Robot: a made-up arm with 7 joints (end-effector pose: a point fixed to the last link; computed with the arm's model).
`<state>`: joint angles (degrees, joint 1 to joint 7).
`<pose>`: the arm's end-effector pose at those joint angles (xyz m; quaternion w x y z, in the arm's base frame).
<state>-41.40 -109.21 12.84 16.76 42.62 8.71 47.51</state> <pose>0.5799 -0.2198 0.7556 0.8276 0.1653 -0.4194 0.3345</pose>
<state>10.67 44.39 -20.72 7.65 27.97 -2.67 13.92</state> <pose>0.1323 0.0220 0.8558 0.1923 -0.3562 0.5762 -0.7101</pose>
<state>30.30 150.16 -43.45 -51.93 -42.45 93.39 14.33</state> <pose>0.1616 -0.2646 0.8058 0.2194 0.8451 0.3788 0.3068</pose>
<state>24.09 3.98 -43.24 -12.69 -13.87 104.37 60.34</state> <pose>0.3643 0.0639 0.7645 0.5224 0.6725 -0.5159 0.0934</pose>
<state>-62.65 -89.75 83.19 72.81 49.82 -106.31 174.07</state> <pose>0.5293 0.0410 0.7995 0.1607 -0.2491 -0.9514 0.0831</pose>
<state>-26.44 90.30 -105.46 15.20 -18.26 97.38 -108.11</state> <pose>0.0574 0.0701 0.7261 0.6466 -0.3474 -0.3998 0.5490</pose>
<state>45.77 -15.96 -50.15 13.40 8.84 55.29 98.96</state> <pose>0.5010 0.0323 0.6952 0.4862 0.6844 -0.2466 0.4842</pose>
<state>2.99 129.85 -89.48 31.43 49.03 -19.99 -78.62</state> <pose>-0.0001 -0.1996 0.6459 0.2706 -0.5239 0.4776 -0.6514</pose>
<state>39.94 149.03 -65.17 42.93 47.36 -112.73 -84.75</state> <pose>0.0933 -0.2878 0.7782 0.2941 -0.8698 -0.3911 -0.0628</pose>
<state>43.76 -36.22 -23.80 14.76 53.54 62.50 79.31</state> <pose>0.4634 0.0869 0.7623 0.7293 0.0399 -0.3982 0.5550</pose>
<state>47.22 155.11 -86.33 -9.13 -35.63 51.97 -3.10</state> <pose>0.0813 -0.2391 0.7621 0.3457 0.5922 0.4448 0.5761</pose>
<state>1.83 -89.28 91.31 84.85 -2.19 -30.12 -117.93</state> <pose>0.5541 0.0343 0.5872 0.0863 -0.5117 -0.6006 0.6083</pose>
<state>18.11 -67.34 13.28 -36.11 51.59 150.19 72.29</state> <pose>0.4528 0.0635 0.7571 0.0461 -0.1162 -0.9438 -0.3060</pose>
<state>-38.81 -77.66 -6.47 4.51 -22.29 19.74 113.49</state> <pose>0.5786 -0.2418 0.7852 0.0606 -0.5146 0.6212 -0.5879</pose>
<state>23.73 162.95 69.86 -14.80 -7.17 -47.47 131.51</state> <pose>0.4730 -0.3805 0.6785 0.5653 0.5735 0.5811 0.1176</pose>
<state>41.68 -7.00 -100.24 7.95 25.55 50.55 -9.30</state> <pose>0.4907 0.0263 0.5942 0.9424 -0.1535 -0.2345 0.1824</pose>
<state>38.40 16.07 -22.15 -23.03 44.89 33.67 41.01</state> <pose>0.2251 0.0957 0.7615 0.3484 0.1508 -0.6206 0.6861</pose>
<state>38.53 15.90 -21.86 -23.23 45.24 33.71 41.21</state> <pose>0.2246 0.0957 0.7610 0.3484 0.1474 -0.6213 0.6862</pose>
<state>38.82 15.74 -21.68 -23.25 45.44 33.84 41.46</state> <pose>0.2246 0.0960 0.7600 0.3492 0.1453 -0.6197 0.6877</pose>
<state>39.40 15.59 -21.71 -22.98 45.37 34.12 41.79</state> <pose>0.2255 0.0969 0.7579 0.3516 0.1453 -0.6140 0.6916</pose>
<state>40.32 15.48 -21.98 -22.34 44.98 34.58 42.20</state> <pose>0.2273 0.0983 0.7544 0.3558 0.1479 -0.6033 0.6983</pose>
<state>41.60 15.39 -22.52 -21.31 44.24 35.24 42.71</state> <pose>0.2303 0.1002 0.7496 0.3622 0.1534 -0.5870 0.7076</pose>
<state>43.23 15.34 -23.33 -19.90 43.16 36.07 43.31</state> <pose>0.2344 0.1026 0.7432 0.3711 0.1617 -0.5650 0.7190</pose>
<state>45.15 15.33 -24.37 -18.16 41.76 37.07 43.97</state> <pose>0.2396 0.1052 0.7354 0.3823 0.1726 -0.5381 0.7311</pose>
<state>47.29 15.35 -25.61 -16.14 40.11 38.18 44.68</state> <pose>0.2456 0.1078 0.7262 0.3958 0.1854 -0.5067 0.7431</pose>
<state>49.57 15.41 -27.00 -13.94 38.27 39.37 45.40</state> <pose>0.2522 0.1102 0.7160 0.4115 0.1995 -0.4722 0.7536</pose>
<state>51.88 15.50 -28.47 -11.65 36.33 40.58 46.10</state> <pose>0.2591 0.1120 0.7051 0.4286 0.2142 -0.4362 0.7617</pose>
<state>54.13 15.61 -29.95 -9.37 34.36 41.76 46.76</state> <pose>0.2661 0.1133 0.6940 0.4464 0.2287 -0.4003 0.7670</pose>
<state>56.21 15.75 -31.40 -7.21 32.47 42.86 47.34</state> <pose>0.2727 0.1138 0.6832 0.4641 0.2423 -0.3662 0.7693</pose>
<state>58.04 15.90 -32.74 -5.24 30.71 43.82 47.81</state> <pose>0.2787 0.1138 0.6733 0.4807 0.2546 -0.3356 0.7691</pose>
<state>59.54 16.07 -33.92 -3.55 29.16 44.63 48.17</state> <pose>0.2838 0.1134 0.6648 0.4951 0.2654 -0.3096 0.7672</pose>
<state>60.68 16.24 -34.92 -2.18 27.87 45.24 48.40</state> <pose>0.2879 0.1128 0.6580 0.5069 0.2743 -0.2891 0.7643</pose>
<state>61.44 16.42 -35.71 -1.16 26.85 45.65 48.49</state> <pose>0.2908 0.1122 0.6531 0.5156 0.2816 -0.2744 0.7614</pose>
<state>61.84 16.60 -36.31 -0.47 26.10 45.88 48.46</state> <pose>0.2927 0.1119 0.6502 0.5212 0.2873 -0.2651 0.7587</pose>
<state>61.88 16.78 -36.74 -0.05 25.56 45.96 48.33</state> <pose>0.2938 0.1118 0.6491 0.5240 0.2922 -0.2607 0.7563</pose>
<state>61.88 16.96 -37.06 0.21 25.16 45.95 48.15</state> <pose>0.2943 0.1117 0.6484 0.5256 0.2957 -0.2581 0.7548</pose>
